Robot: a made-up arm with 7 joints.
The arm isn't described. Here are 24 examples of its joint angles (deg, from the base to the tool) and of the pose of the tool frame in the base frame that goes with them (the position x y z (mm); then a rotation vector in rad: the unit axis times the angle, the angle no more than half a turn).
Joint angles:
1: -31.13 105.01 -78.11 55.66 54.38 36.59 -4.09
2: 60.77 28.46 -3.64 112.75 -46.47 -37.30 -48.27
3: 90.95 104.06 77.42 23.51 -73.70 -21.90 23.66
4: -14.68 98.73 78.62 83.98 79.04 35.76 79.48
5: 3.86 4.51 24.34 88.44 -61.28 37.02 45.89
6: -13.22 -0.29 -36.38 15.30 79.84 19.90 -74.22
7: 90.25 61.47 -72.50 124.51 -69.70 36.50 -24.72
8: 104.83 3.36 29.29 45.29 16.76 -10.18 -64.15
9: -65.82 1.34 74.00 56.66 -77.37 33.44 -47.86
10: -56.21 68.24 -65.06 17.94 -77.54 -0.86 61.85
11: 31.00 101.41 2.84 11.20 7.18 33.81 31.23
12: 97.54 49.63 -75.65 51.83 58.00 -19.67 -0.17
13: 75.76 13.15 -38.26 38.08 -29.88 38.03 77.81
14: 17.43 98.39 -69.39 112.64 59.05 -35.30 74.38
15: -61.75 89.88 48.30 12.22 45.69 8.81 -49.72
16: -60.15 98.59 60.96 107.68 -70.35 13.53 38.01
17: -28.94 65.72 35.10 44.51 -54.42 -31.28 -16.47
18: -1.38 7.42 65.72 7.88 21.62 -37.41 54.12
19: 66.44 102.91 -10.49 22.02 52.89 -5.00 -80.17
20: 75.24 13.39 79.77 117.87 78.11 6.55 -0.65
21: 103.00 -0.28 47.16 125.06 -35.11 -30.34 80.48
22: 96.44 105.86 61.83 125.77 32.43 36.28 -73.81
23: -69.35 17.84 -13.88 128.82 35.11 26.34 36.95
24: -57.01 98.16 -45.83 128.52 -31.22 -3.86 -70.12
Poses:
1: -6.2 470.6 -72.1 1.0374 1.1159 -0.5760
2: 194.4 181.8 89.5 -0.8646 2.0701 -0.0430
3: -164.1 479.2 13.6 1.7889 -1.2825 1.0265
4: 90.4 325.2 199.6 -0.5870 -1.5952 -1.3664
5: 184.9 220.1 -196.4 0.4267 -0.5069 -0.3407
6: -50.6 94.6 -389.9 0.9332 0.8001 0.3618
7: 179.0 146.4 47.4 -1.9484 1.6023 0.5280
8: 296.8 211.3 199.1 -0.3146 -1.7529 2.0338
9: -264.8 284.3 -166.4 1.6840 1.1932 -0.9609
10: -146.8 467.7 -127.6 0.6803 -2.4900 1.4473
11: -9.8 512.3 87.2 0.9956 -0.4634 0.7492
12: 312.8 281.8 78.4 0.3282 -2.2114 -0.3678
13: 376.1 137.5 -1.5 -0.0326 -0.4911 -1.0850
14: 100.4 285.9 -115.8 -1.3030 -0.7042 -1.4122
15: 38.0 519.8 -9.6 2.2149 -0.2789 0.6289
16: 197.4 253.8 13.0 1.9667 -0.0864 -1.8725
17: 59.3 470.8 -115.5 1.3461 -0.5665 -1.3568
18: 1.2 200.5 -390.0 -0.0724 -1.2671 0.8970
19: -39.5 503.4 92.8 -1.7460 0.7645 -2.2482
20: 85.8 313.4 7.9 0.6191 2.0041 -0.8100
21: 76.4 238.3 125.0 -1.8760 2.3625 0.4571
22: -163.8 185.5 54.0 -0.5540 1.0192 -1.2070
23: -42.0 120.8 -167.8 -1.2493 -0.4509 -0.0006
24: -20.7 233.0 -135.6 0.0754 -1.5334 -1.3420
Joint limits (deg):
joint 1: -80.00..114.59
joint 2: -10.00..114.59
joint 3: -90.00..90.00
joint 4: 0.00..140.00
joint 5: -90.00..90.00
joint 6: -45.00..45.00
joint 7: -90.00..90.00
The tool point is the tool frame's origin. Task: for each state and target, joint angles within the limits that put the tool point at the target. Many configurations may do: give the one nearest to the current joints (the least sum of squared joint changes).
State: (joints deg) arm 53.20 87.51 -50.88 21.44 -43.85 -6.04 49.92
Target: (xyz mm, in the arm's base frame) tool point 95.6 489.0 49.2
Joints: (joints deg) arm 64.28 90.76 -39.04 35.99 -43.85 -6.04 49.92
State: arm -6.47 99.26 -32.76 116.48 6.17 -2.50 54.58
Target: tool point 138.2 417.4 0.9
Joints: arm 0.11 112.99 -39.33 71.87 6.17 -2.50 54.58
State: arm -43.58 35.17 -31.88 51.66 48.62 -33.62 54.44
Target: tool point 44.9 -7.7 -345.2
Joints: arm -8.97 -9.86 -37.20 40.98 48.62 -33.62 54.44
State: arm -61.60 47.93 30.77 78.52 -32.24 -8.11 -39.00
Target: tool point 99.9 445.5 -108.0
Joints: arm -40.68 77.36 20.12 55.89 -32.24 -8.11 -39.00
